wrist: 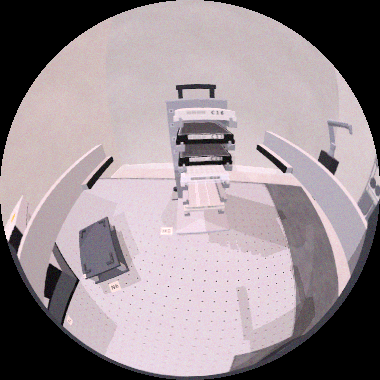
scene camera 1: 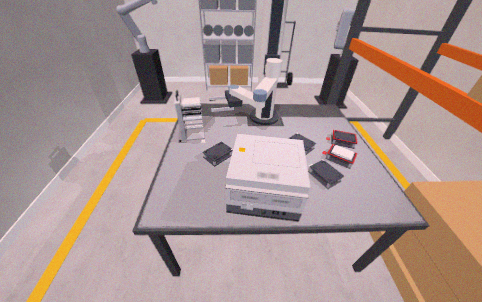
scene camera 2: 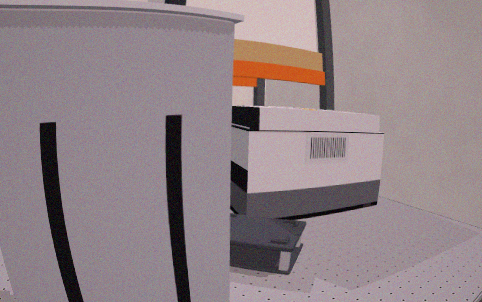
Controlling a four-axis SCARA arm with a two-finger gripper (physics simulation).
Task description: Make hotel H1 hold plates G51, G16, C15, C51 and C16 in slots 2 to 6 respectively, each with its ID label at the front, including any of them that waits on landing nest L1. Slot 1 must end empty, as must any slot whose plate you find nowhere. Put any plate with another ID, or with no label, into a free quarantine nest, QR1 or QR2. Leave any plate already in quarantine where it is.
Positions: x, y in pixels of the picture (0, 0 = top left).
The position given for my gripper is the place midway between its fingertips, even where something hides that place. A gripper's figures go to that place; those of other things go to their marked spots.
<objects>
My gripper (wrist: 183, 138) is 11 cm from the lens. A white plate G51 (wrist: 203, 196): 27 cm from the lens. A plate G16 (wrist: 195, 174) is 21 cm from the lens. A black plate C15 (wrist: 200, 153): 20 cm from the lens. The marked spots on the white plate G51 and the black plate C15 are 11 cm apart.
</objects>
